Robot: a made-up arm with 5 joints. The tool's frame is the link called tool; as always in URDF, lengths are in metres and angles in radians.
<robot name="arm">
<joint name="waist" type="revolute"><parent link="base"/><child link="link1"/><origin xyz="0.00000 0.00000 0.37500" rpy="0.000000 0.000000 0.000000"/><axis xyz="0 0 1"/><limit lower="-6.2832" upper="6.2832"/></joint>
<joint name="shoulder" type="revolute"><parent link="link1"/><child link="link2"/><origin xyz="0.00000 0.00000 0.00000" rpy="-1.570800 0.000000 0.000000"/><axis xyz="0 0 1"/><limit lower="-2.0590" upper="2.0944"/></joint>
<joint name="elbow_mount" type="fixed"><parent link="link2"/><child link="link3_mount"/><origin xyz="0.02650 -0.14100 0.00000" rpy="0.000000 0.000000 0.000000"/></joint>
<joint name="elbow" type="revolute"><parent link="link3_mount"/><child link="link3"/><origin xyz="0.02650 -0.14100 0.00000" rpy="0.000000 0.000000 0.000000"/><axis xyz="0 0 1"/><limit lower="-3.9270" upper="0.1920"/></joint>
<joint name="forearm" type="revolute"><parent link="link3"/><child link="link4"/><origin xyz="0.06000 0.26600 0.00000" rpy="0.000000 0.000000 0.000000"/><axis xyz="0 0 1"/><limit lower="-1.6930" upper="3.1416"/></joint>
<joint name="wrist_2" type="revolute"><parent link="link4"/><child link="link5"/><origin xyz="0.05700 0.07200 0.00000" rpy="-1.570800 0.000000 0.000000"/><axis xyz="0 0 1"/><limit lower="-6.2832" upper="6.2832"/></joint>
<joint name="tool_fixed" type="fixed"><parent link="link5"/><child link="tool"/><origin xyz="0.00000 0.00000 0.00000" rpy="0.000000 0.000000 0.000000"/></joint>
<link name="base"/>
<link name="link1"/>
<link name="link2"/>
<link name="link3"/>
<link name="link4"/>
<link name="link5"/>
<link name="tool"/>
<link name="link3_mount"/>
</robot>
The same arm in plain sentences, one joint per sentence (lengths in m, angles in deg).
The arm has five revolute joints in a row. What follows holds with every joint at zero, and every direction is one of the base frame's. Joint 1 sits 0.375 m along +z from the base frame's origin and rotates about +z, from -360 to 360 deg. Joint 2 sits at the same point as joint 1 and rotates about +y, from -117.97 to 120 deg. Joint 3 sits 0.053 m along +x and 0.282 m along +z from joint 2 and rotates about +y, from -225 to 11 deg. Joint 4 sits 0.06 m along +x and 0.266 m along -z from joint 3 and rotates about +y, from -97 to 180 deg. Joint 5 sits 0.057 m along +x and 0.072 m along -z from joint 4 and rotates about -z, from -360 to 360 deg. The tool frame, which is the frame that the pose is given for, sits at the same point as joint 5; its axes are the base frame's turned by roll 180, pitch 0 and yaw 0 deg (as in URDF: about the fixed x, then y, then z).
